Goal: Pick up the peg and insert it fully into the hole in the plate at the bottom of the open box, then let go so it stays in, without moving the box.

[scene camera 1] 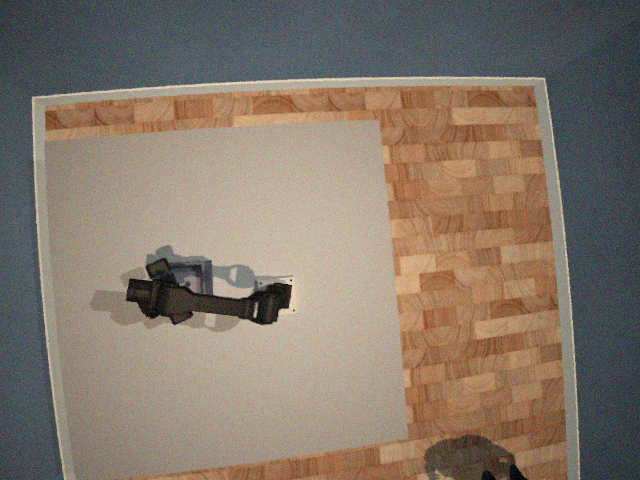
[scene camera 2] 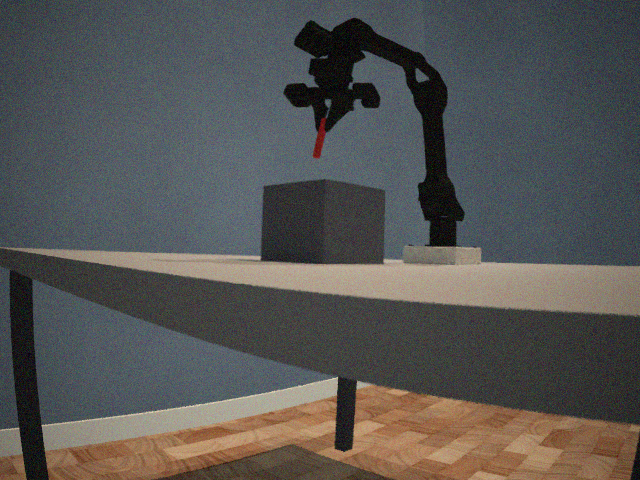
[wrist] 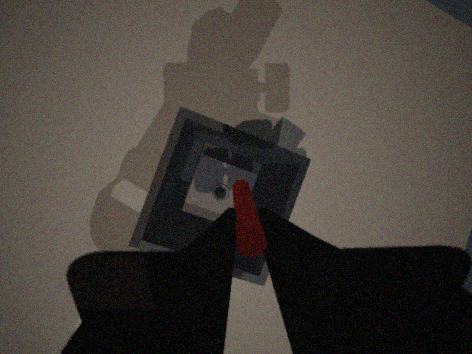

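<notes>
The red peg is held between the fingertips of my gripper, which is shut on it. In scene camera 2 the peg leans, its lower end to the left, above the rim of the dark grey open box. The light plate lies at the bottom of the box in the wrist view, with a dark round hole. The peg's far end shows just right of the hole there. In scene camera 1 the arm hides the peg, the fingertips and part of the box.
The arm reaches over the box from its pale base. The box's four walls stand around the plate. Shadows of the arm fall across the box and the pale table top. A person's shadow lies on the floor.
</notes>
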